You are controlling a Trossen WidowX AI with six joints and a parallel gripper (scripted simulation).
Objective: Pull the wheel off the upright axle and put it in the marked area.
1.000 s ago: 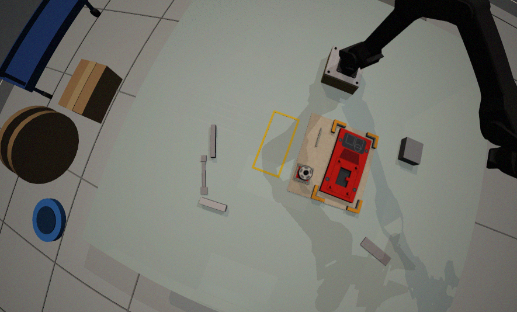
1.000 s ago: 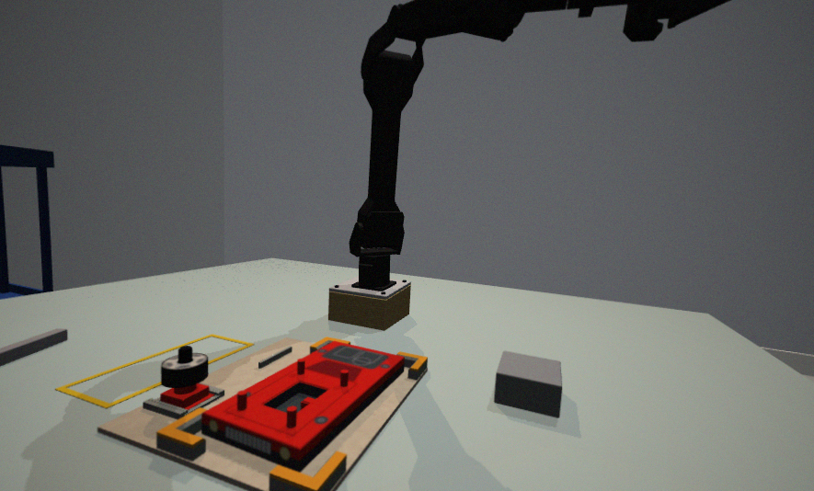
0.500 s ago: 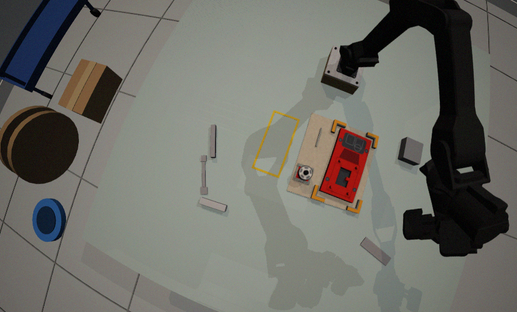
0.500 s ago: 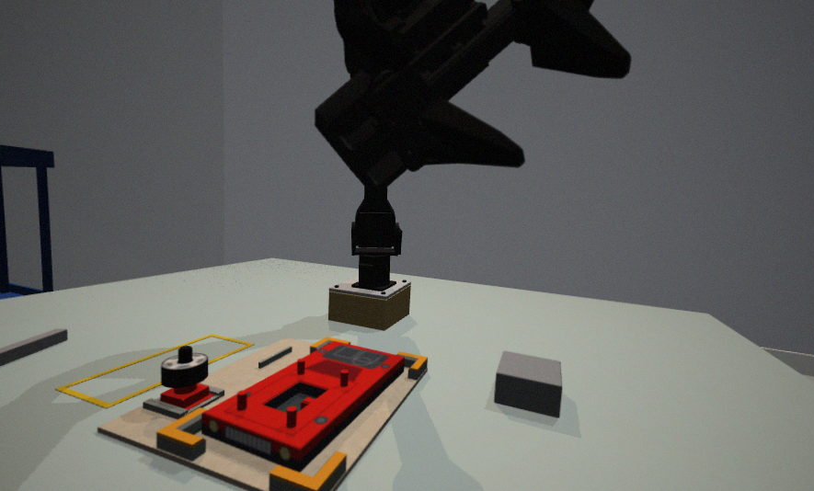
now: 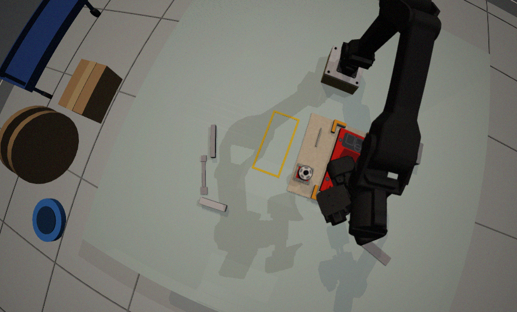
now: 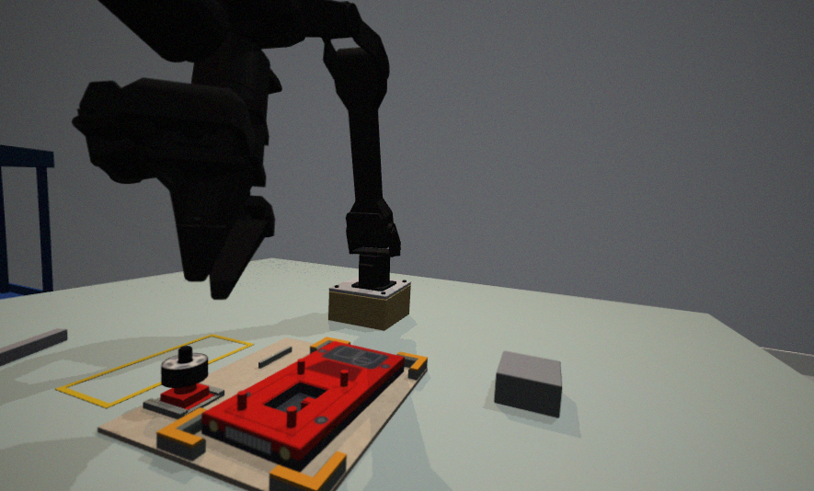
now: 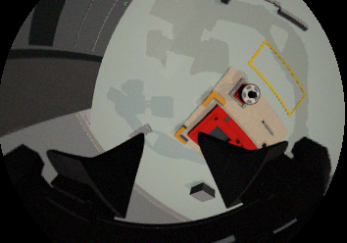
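My gripper tip is 11 cm to the left of the dark wheel, 11 cm above it and 7 cm past it.
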